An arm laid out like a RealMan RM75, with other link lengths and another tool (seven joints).
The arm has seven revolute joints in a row. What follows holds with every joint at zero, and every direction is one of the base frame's. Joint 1 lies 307.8 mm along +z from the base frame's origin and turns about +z. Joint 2 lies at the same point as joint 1 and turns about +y. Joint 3 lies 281.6 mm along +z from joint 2 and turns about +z. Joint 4 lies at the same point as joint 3 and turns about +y. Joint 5 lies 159.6 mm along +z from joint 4 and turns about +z. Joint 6 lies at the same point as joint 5 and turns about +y. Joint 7 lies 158.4 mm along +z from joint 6 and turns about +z. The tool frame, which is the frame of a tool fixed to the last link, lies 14 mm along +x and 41 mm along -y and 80 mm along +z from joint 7; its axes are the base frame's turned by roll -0.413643, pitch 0 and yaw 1.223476 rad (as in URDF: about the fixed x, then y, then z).
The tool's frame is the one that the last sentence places.
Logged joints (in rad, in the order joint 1, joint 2, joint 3, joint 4, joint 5, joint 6, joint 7), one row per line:
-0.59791, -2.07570, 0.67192, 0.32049, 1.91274, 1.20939, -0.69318
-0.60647, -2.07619, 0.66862, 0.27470, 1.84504, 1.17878, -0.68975
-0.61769, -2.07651, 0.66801, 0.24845, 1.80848, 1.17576, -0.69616
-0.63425, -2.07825, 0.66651, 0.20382, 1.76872, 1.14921, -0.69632
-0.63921, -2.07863, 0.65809, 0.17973, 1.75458, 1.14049, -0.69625
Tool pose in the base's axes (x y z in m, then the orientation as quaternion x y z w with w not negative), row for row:
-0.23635, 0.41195, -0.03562, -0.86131, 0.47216, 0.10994, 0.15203
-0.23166, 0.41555, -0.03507, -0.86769, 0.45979, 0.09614, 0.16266
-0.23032, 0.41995, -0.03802, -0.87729, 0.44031, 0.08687, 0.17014
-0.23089, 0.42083, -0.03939, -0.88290, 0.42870, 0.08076, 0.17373
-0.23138, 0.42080, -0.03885, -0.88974, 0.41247, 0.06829, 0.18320
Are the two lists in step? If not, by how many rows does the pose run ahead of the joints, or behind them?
The pose runs 1 row ahead of the joints: the pose in row i belongs to the joints in row i + 1.
